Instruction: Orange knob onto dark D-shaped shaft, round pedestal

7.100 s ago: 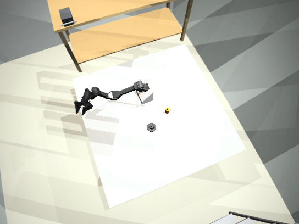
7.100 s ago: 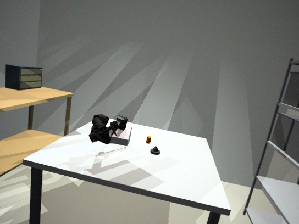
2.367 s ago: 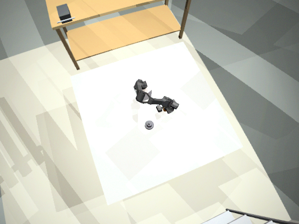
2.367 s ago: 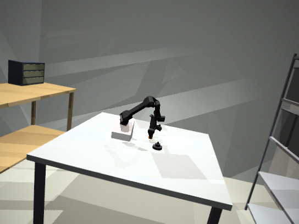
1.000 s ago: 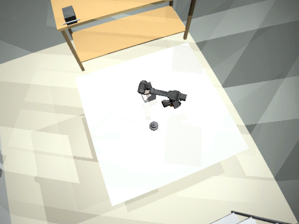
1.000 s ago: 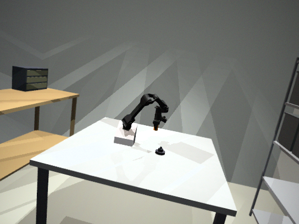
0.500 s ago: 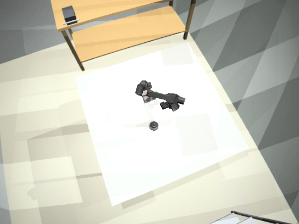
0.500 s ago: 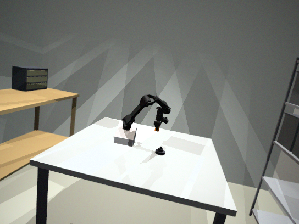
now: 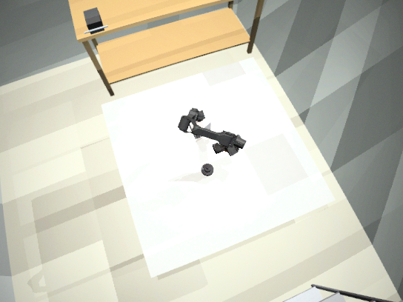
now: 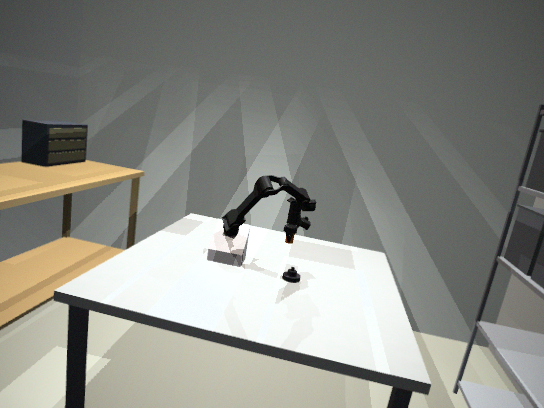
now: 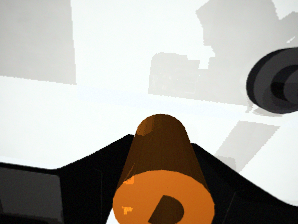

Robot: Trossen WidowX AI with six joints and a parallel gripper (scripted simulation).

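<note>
Right now the dark round pedestal is 6 cm ahead of my gripper tip, 15 cm to the right of it and 10 cm below it. The rest, counted from my gripper tip: orange knob 2 cm above.
</note>
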